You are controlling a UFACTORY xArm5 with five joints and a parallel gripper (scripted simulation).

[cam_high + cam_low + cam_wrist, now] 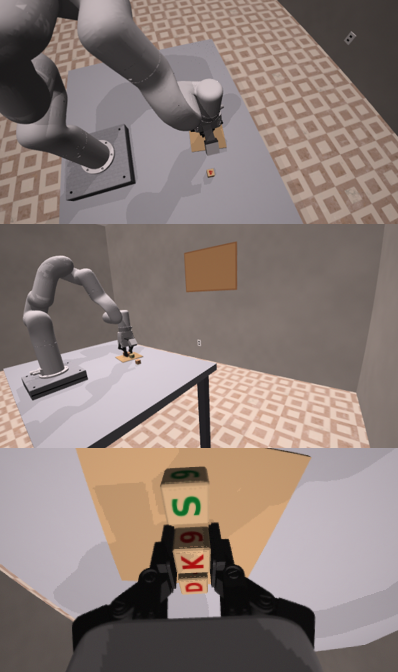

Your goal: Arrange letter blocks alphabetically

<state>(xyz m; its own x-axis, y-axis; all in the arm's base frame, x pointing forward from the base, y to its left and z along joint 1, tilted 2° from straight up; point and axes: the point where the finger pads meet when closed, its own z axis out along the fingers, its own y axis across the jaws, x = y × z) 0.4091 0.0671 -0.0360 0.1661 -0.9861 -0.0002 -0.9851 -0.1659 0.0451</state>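
My hand is 3 cm above the tan mat. Round my hand: wooden letter block 1 cm behind, 4 cm to the left, 1 cm below.
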